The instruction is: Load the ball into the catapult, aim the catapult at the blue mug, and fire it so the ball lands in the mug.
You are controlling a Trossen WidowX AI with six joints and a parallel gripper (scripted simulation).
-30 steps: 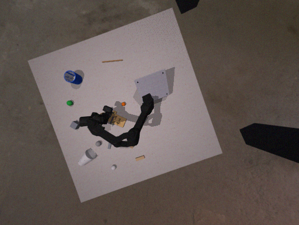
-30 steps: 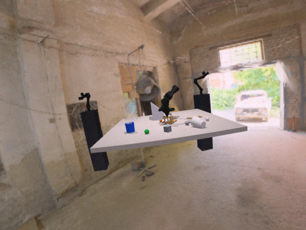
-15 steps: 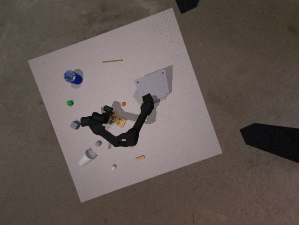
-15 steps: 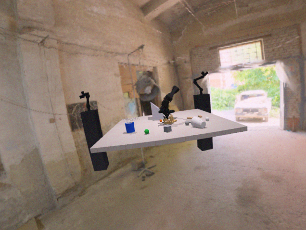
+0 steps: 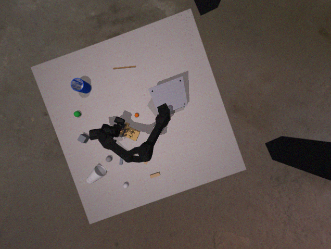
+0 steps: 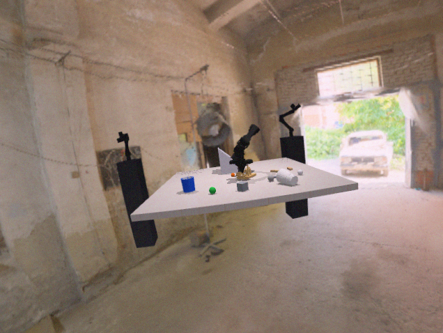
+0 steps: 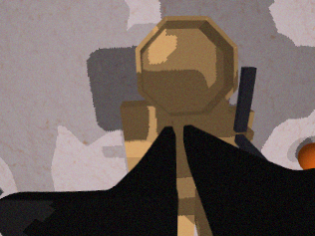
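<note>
My gripper tip is 3 cm past the wooden catapult. The rest, counted from my gripper tip: small grey block: 11 cm ahead, 22 cm to the left, 5 cm below; grey ball: 18 cm ahead, 16 cm to the left, 3 cm below; orange ball: 15 cm behind, 5 cm to the right, 4 cm below.
</note>
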